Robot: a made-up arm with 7 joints.
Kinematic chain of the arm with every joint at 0, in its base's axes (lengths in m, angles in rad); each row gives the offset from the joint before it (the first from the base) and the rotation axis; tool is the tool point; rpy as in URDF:
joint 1: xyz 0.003 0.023 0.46 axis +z
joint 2: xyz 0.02 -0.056 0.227 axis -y
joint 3: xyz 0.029 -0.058 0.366 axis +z
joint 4: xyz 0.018 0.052 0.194 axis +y
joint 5: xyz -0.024 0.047 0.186 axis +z
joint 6: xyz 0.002 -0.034 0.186 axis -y
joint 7: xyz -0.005 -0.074 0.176 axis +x
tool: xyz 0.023 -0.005 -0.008 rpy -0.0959 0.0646 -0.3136
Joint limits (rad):
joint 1: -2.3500..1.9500
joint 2: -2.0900..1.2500
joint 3: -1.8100..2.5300
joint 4: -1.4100..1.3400
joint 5: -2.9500..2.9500
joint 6: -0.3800..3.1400
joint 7: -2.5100..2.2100
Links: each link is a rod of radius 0.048 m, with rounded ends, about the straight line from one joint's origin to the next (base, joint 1, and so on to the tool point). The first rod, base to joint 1, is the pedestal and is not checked.
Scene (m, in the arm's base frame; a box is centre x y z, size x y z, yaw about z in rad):
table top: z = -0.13
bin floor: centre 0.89 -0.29 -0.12 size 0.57 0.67 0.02 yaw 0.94
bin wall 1: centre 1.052 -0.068 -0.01 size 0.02 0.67 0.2 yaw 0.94
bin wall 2: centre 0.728 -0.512 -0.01 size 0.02 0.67 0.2 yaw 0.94
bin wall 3: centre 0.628 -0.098 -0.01 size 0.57 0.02 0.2 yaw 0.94
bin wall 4: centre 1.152 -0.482 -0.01 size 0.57 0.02 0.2 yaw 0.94
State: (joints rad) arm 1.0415 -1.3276 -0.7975 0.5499 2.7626 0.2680 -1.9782
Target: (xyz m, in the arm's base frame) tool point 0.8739 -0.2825 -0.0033
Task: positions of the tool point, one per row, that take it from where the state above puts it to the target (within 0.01 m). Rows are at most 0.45 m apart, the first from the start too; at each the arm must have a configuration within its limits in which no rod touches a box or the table.
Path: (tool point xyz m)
1: 0.9772 0.5183 0.4525
2: 1.0568 0.1207 0.4019
3: 1.0176 -0.1017 0.2031
4: 0.8739 -0.2825 -0.0033

